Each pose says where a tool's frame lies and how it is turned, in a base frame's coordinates. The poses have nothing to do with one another.
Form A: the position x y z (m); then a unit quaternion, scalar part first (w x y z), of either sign.
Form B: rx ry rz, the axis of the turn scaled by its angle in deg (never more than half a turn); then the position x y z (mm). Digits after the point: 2 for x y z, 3 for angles.
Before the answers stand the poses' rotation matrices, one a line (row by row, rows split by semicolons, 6 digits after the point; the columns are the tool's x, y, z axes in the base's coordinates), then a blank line. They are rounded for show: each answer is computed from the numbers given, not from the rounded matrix.
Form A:
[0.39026 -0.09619 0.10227 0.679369 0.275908 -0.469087 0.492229]
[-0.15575 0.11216 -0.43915 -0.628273 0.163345 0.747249 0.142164]
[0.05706 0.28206 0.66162 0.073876 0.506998 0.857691 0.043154]
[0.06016 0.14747 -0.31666 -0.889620 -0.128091 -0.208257 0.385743]
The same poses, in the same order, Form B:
0.075336 -0.927660 -0.365747; 0.409961 0.363170 -0.836684; 0.908987 -0.086910 0.407664
-0.157183 0.422754 -0.892509; 0.065483 0.906216 0.417714; 0.985396 0.007213 -0.170125
-0.474991 0.863319 0.170483; 0.876071 0.482182 -0.000884; -0.082968 0.148935 -0.985360
0.615663 0.739681 0.271719; -0.632978 0.669590 -0.388572; -0.469360 0.067237 0.880443

[35.499 -60.353 63.331 390.26 -96.19 102.27]
[-21.448 -98.118 -18.667 -155.75 112.16 -439.15]
[87.202 147.520 7.422 57.06 282.06 661.62]
[15.243 24.783 -45.905 60.16 147.47 -316.66]

